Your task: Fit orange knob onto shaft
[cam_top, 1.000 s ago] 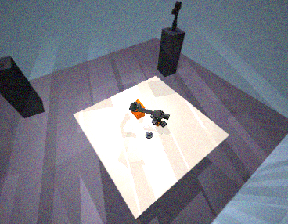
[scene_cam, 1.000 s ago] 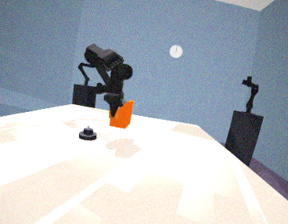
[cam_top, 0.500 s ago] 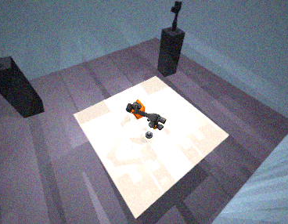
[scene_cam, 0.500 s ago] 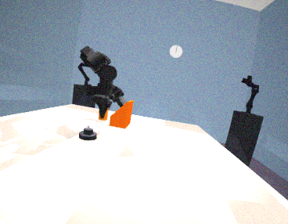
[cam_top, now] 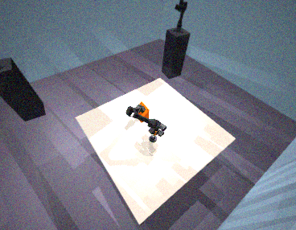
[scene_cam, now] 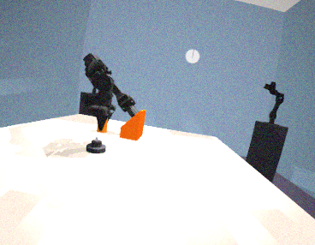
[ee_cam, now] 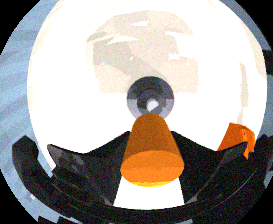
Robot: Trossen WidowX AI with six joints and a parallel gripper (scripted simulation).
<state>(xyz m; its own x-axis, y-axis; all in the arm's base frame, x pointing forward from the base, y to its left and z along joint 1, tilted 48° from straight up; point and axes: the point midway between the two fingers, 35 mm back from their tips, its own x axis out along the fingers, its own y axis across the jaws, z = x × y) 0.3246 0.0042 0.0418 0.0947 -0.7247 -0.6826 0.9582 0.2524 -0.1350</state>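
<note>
The dark round pedestal lies 70 mm below my gripper tip and 20 mm to the right of it. From my gripper tip the other things lie so: orange knob: 30 mm above.
</note>
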